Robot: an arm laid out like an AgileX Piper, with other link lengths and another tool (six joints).
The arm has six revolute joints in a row. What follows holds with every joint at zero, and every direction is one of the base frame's. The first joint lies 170.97 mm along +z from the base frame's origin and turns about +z. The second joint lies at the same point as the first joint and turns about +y. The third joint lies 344.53 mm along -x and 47.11 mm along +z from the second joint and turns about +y. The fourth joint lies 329.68 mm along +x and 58.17 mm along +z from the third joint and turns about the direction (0.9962, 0, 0.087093). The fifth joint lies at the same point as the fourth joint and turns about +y. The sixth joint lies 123.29 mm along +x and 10.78 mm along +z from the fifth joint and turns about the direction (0.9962, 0, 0.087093). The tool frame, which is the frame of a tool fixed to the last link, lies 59.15 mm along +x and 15.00 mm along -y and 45.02 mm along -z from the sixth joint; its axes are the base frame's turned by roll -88.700, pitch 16.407 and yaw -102.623 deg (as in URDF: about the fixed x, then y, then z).
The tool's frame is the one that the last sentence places.
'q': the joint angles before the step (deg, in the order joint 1, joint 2, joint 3, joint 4, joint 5, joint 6). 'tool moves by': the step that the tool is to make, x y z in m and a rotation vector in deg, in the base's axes. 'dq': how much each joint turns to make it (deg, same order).
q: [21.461, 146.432, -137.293, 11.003, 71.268, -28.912]
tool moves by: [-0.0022, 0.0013, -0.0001, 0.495, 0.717, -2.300]
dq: [0.001, 0.019, -0.035, 0.109, 0.062, 2.426]
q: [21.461, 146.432, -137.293, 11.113, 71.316, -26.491]
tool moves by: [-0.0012, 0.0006, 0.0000, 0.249, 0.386, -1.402]
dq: [-0.003, -0.014, 0.022, 0.002, -0.009, 1.470]
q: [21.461, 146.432, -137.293, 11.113, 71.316, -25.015]
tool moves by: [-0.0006, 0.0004, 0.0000, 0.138, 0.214, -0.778]
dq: [0.001, 0.021, -0.043, -0.002, 0.021, 0.824]
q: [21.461, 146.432, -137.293, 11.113, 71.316, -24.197]
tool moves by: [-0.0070, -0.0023, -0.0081, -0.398, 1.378, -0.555]
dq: [0.002, -0.993, 3.287, 0.058, -0.954, 0.386]
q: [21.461, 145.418, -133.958, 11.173, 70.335, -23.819]
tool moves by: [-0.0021, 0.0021, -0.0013, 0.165, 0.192, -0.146]
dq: [0.178, -0.263, 0.731, 0.180, -0.401, 0.236]
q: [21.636, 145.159, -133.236, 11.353, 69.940, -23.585]
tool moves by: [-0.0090, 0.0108, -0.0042, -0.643, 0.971, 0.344]
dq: [1.258, -0.114, 0.939, -0.465, 0.131, 1.042]
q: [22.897, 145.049, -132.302, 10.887, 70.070, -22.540]
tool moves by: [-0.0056, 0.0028, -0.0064, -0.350, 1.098, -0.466]
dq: [0.390, 0.010, 1.093, -0.069, -0.113, 0.878]
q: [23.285, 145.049, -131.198, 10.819, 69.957, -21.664]
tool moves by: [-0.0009, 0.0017, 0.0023, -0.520, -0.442, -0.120]
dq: [0.359, -0.302, 0.182, -0.774, -0.180, 0.585]
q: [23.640, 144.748, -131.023, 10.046, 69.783, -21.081]
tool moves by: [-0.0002, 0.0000, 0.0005, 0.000, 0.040, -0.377]
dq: [-0.001, -0.031, -0.025, -0.067, 0.027, 0.405]
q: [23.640, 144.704, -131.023, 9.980, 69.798, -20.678]
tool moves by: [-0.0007, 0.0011, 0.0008, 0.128, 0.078, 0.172]
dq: [0.073, -0.058, -0.025, 0.169, 0.122, -0.107]
